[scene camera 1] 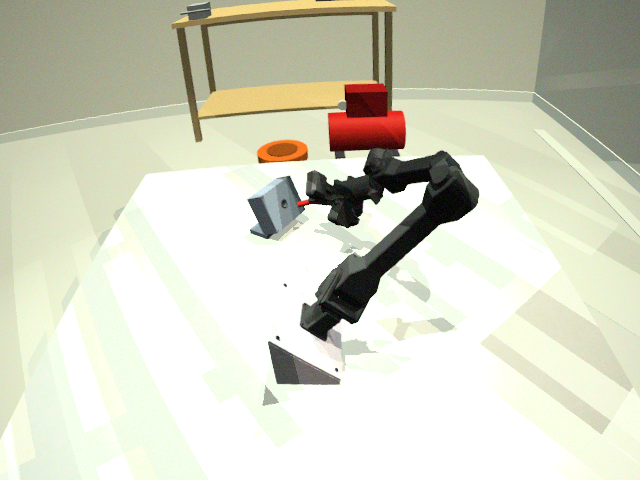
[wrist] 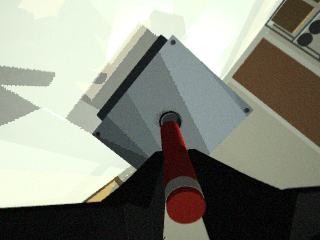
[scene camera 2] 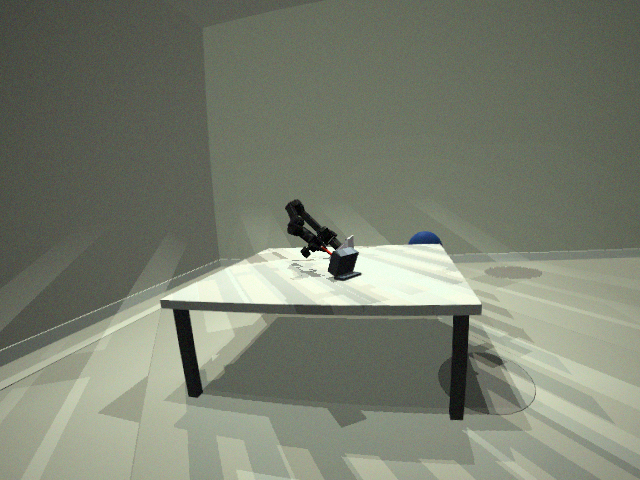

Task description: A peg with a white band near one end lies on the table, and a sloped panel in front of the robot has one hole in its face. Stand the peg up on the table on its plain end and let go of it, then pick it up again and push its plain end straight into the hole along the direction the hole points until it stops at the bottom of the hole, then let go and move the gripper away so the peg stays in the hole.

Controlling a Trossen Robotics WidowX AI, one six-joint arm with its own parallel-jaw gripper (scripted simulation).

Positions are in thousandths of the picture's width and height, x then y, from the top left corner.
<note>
The gripper (scene camera 1: 485, 420) carries a red peg (wrist: 580, 852). Further things: a sloped grey panel (scene camera 1: 424, 451).
The gripper shows as well in the wrist view (wrist: 548, 660). The sloped grey panel is seen too in the wrist view (wrist: 552, 335).
</note>
